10 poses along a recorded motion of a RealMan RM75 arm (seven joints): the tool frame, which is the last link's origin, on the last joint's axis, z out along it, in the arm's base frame.
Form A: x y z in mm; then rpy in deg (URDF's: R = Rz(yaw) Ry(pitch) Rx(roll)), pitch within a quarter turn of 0, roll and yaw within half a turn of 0.
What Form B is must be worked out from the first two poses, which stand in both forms.
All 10 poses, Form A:
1: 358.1 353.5 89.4 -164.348 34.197 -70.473
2: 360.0 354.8 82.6 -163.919 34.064 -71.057
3: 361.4 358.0 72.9 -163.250 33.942 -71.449
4: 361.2 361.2 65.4 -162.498 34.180 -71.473
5: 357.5 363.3 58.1 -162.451 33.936 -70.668
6: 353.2 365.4 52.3 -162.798 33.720 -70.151
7: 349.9 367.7 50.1 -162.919 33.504 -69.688
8: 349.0 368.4 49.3 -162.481 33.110 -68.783
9: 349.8 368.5 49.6 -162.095 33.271 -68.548
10: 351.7 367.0 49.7 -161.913 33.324 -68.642
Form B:
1: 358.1 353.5 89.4 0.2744 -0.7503 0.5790 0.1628
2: 360.0 354.8 82.6 0.2774 -0.7467 0.5835 0.1583
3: 361.4 358.0 72.9 0.2817 -0.7434 0.5870 0.1531
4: 361.2 361.2 65.4 0.2877 -0.7407 0.5881 0.1508
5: 357.5 363.3 58.1 0.2858 -0.7454 0.5830 0.1509
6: 353.2 365.4 52.3 0.2819 -0.7495 0.5793 0.1524
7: 349.9 367.7 50.1 0.2796 -0.7527 0.5762 0.1527
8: 349.0 368.4 49.3 0.2795 -0.7573 0.5709 0.1499
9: 349.8 368.5 49.6 0.2825 -0.7570 0.5698 0.1497
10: 351.7 367.0 49.7 0.2840 -0.7560 0.5707 0.1490
